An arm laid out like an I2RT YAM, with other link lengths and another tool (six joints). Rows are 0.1 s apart.
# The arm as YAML. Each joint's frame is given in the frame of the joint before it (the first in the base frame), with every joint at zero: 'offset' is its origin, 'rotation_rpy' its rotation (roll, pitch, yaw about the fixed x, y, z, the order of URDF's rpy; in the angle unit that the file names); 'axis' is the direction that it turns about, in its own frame. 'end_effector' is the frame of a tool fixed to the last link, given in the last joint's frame.
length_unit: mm
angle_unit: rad
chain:
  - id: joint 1
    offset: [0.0, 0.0, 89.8]
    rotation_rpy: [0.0, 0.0, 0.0]
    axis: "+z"
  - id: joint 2
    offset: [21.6, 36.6, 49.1]
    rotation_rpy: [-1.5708, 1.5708, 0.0]
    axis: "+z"
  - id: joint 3
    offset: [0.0, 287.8, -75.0]
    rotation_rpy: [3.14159, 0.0, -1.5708]
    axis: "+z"
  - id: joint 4
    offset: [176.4, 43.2, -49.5]
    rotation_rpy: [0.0, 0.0, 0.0]
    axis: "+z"
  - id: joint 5
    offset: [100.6, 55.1, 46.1]
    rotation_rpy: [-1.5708, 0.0, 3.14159]
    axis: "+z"
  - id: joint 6
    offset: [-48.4, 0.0, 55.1]
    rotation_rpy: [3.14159, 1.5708, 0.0]
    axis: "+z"
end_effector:
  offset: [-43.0, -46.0, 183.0]
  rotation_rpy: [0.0, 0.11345, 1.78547]
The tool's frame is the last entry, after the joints.
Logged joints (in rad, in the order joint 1, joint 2, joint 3, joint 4, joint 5, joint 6), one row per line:
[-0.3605, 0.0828, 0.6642, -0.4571, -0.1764, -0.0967]
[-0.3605, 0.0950, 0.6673, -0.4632, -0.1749, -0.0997]
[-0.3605, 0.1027, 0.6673, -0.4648, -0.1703, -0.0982]
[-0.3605, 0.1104, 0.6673, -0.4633, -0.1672, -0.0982]
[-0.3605, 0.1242, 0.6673, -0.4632, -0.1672, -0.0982]
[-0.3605, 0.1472, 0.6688, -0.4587, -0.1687, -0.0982]
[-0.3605, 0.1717, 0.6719, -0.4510, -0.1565, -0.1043]
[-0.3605, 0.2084, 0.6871, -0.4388, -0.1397, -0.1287]
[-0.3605, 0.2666, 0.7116, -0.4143, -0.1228, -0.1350]
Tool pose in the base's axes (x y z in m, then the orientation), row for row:
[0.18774, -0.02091, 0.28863, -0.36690, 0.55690, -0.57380, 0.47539]
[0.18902, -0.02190, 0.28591, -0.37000, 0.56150, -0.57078, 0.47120]
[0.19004, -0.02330, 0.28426, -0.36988, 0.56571, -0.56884, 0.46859]
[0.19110, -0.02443, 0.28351, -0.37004, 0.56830, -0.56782, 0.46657]
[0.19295, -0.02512, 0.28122, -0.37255, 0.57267, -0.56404, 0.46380]
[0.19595, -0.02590, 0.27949, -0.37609, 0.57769, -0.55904, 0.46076]
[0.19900, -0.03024, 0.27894, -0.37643, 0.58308, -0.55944, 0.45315]
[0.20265, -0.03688, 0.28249, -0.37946, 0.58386, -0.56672, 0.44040]
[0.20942, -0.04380, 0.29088, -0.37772, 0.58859, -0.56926, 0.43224]
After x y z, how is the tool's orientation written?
As a quaternion, x y z w.
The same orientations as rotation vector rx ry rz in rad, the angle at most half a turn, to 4 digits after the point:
[-0.8970, 1.3615, -1.4028]
[-0.9062, 1.3752, -1.3980]
[-0.9070, 1.3872, -1.3948]
[-0.9082, 1.3948, -1.3936]
[-0.9155, 1.4072, -1.3860]
[-0.9254, 1.4215, -1.3756]
[-0.9294, 1.4397, -1.3813]
[-0.9423, 1.4499, -1.4073]
[-0.9415, 1.4671, -1.4189]

